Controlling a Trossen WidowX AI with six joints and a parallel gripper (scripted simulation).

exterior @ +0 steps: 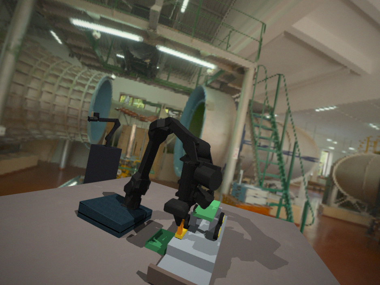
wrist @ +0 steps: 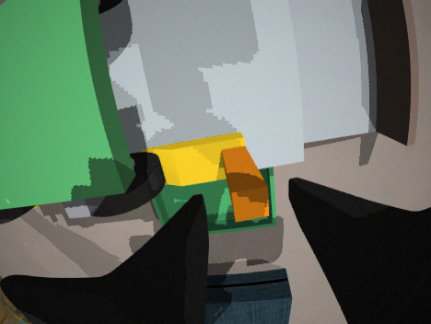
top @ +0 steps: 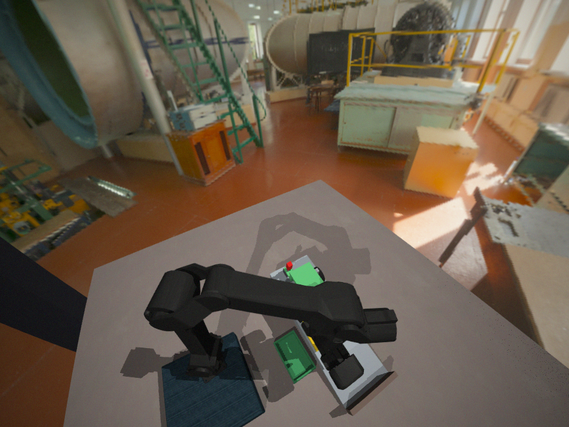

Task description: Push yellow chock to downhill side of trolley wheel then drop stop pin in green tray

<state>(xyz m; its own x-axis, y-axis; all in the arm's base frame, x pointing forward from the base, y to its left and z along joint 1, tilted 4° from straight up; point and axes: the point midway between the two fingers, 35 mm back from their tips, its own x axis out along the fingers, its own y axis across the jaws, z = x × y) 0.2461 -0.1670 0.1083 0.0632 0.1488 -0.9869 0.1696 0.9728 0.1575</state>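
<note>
The yellow chock is 3 cm below my gripper tip, 2 cm to the left of it and 1 cm ahead of it. Round my gripper tip: grey ramp (10 cm to the left, 8 cm ahead, 7 cm below); green tray (12 cm below, 6 cm behind, 4 cm to the left); trolley (11 cm to the left, 8 cm ahead).
</note>
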